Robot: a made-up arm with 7 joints.
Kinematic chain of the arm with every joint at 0, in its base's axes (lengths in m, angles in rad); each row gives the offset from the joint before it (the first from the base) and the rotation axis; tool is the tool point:
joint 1: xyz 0 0 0.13 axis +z
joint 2: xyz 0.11 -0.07 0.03 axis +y
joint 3: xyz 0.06 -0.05 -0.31 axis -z
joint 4: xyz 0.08 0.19 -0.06 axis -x
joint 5: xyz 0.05 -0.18 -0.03 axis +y
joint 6: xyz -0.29 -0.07 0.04 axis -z
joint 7: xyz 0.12 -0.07 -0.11 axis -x
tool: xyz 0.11 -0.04 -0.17
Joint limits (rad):
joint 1: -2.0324..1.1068
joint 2: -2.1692..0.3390
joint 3: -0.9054..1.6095
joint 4: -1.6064..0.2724
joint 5: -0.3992..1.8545
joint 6: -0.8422..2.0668
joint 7: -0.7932..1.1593
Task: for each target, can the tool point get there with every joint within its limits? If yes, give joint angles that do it. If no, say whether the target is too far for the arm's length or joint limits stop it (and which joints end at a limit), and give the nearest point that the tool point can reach.
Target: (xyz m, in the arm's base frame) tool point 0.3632 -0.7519 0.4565
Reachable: yes | joints -0.4411 -1.7958 -0.5651 -1.1511 1.4913 1.7677 0.3468
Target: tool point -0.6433 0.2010 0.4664
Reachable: no: joint limits stop it (at a limit: joint 1, joint 2, joint 5, joint 7) | nearest point -0.6029 0.1536 0.4582 | short by 0.063 m
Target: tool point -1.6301 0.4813 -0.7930
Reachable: no: too far | nearest point -0.6786 0.2004 -0.4336 | short by 1.055 m
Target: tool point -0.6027 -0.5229 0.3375
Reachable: yes | joints -1.7632 -1.9174 -0.3386 -0.2006 0.5484 0.7588 0.4886
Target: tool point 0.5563 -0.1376 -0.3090
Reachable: yes | joints 0.7423 -0.3113 -0.6736 -0.4448 0.9560 1.5494 -0.6039
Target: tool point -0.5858 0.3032 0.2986
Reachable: no: joint limits stop it (at a limit: joint 1, joint 2, joint 5, joint 7) | nearest point -0.5262 0.2154 0.3087 | short by 0.107 m
